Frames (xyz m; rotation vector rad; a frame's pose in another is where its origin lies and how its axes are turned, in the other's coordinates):
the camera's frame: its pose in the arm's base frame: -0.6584 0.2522 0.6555 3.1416 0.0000 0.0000
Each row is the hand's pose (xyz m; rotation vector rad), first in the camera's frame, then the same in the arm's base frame.
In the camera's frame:
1: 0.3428 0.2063 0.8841 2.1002 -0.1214 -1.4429
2: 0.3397 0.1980 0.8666 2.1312 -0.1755 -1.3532
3: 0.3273 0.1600 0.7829 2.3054 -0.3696 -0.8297
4: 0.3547 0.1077 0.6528 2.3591 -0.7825 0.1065
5: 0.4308 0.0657 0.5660 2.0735 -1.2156 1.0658
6: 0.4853 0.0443 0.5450 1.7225 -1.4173 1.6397
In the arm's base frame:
1: -0.3156 0.0459 -0.2286 -0.6271 -1.1660 0.0981
2: -0.3187 0.0542 -0.2111 -0.6444 -1.0926 0.1417
3: -0.3311 0.0922 -0.1274 -0.6791 -0.6598 0.2939
4: -0.3037 0.1445 0.0027 -0.6650 0.0840 0.6169
5: -0.2276 0.1865 0.0895 -0.5510 0.8528 0.9727
6: -0.1731 0.2079 0.1105 -0.4280 1.3429 1.1608

